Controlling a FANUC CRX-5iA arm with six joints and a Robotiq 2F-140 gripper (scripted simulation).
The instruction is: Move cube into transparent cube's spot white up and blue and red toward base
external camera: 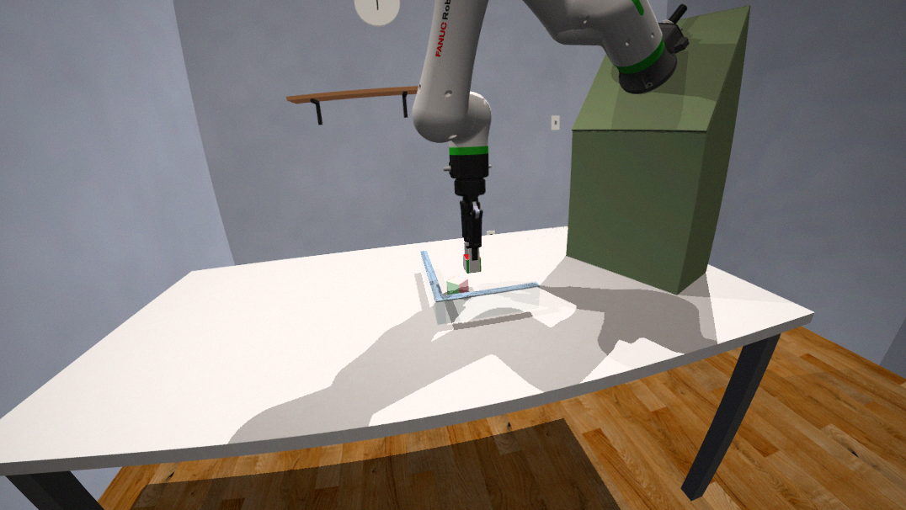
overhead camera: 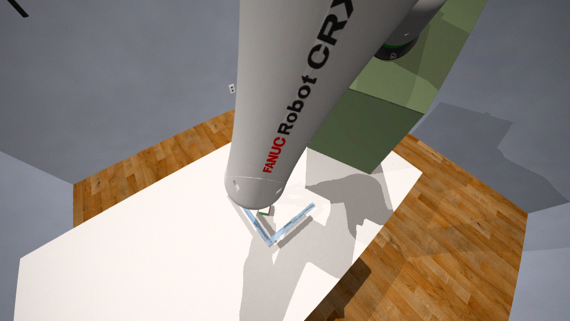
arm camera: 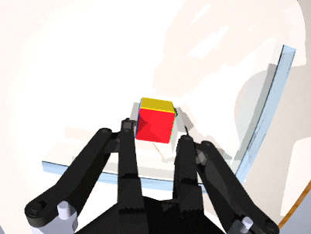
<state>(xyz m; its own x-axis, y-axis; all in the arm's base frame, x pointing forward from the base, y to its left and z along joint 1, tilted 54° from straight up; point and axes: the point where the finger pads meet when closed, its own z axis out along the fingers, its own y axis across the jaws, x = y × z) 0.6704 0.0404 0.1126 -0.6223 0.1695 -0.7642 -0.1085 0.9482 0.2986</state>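
My hand is 70 mm above the transparent cube, 40 mm to the right of it and 40 mm short of it. From my hand the other things lie so: rail 150 mm to the left, 40 mm below, 20 mm behind.
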